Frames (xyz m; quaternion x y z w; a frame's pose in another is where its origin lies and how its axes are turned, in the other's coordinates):
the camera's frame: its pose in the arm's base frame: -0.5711 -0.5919 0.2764 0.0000 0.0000 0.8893 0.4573
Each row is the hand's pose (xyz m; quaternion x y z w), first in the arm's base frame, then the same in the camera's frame.
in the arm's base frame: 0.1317 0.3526 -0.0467 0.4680 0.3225 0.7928 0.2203
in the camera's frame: 0.3594 -1.1211 -0.3231 0.5008 -0.2687 0.1666 0.8058
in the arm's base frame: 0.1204 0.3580 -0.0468 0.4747 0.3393 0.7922 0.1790
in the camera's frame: 0.3703 -1.1150 -0.3232 0.5188 -0.2670 0.2031 0.7863
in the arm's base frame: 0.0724 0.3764 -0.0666 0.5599 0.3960 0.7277 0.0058
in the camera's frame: 0.4132 -1.0867 -0.3430 0.6082 -0.3169 0.3276 0.6498
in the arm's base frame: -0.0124 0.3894 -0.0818 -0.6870 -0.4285 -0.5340 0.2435
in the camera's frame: 0.4731 -1.0253 -0.3582 0.6952 -0.4150 0.4607 0.3635
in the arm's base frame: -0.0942 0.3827 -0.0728 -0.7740 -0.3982 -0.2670 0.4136
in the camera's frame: 0.5153 -0.9549 -0.3492 0.7081 -0.5062 0.4899 0.0483
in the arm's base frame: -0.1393 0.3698 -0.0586 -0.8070 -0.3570 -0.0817 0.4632
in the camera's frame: 0.5310 -0.9107 -0.3350 -0.6866 0.5544 -0.4493 0.1392
